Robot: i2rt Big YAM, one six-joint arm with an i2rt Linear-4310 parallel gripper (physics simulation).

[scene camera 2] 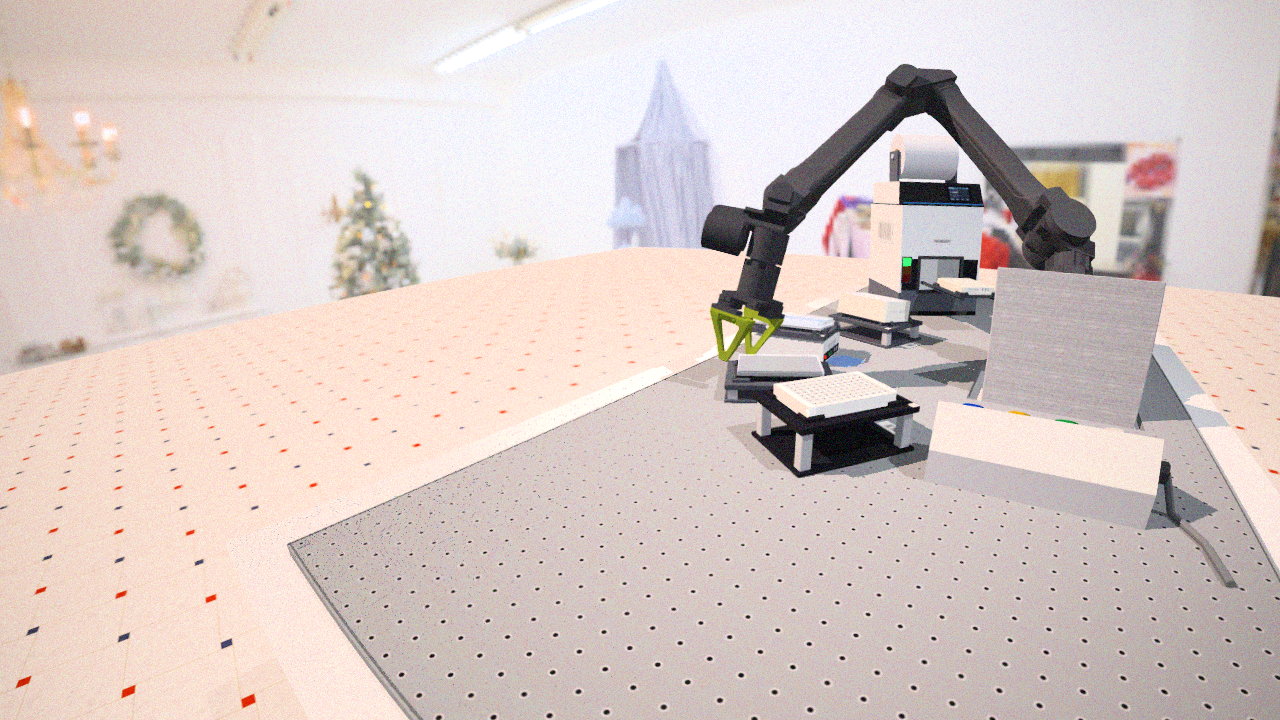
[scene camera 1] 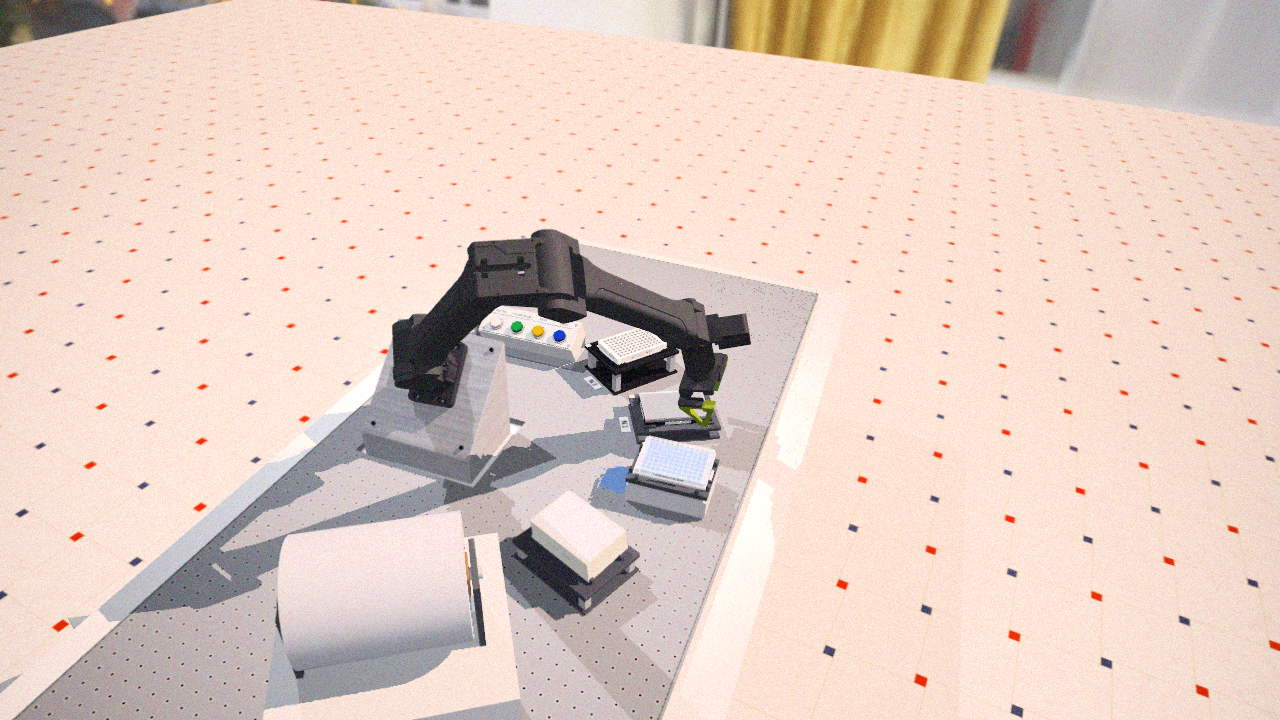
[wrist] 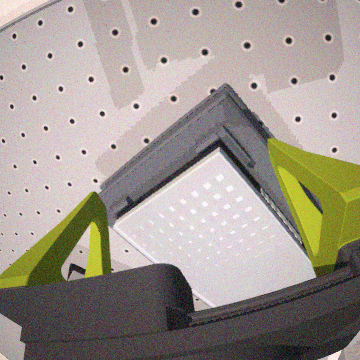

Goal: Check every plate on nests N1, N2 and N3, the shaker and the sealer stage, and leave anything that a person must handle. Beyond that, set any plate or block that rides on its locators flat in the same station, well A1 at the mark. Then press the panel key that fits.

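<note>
My gripper (scene camera 1: 700, 416) (scene camera 2: 732, 355) (wrist: 181, 174) is open and empty, its fingers above and on either side of a white plate (scene camera 1: 673, 405) (scene camera 2: 778, 365) (wrist: 210, 225). That plate appears tipped in its low dark nest (scene camera 1: 646, 435) (wrist: 165, 150), with a dark gap under one long edge. A white plate (scene camera 1: 631, 345) (scene camera 2: 834, 394) lies on a raised black stand (scene camera 2: 802, 420). A bluish plate (scene camera 1: 674, 461) (scene camera 2: 805, 322) lies on a grey block-like station (scene camera 1: 666, 501). A thick cream block (scene camera 1: 579, 534) (scene camera 2: 872, 307) sits on another dark nest (scene camera 1: 572, 586). A pale piece (scene camera 2: 964, 286) shows at the sealer (scene camera 2: 930, 223).
The key panel (scene camera 1: 537, 344) (scene camera 2: 1042, 461) has white, green, yellow and blue keys in scene camera 1. The arm's metal pedestal (scene camera 1: 438, 429) (scene camera 2: 1074, 344) stands beside it. The sealer's large white roll (scene camera 1: 375, 591) (scene camera 2: 926, 158) rises at the other end of the perforated table (scene camera 2: 626, 573).
</note>
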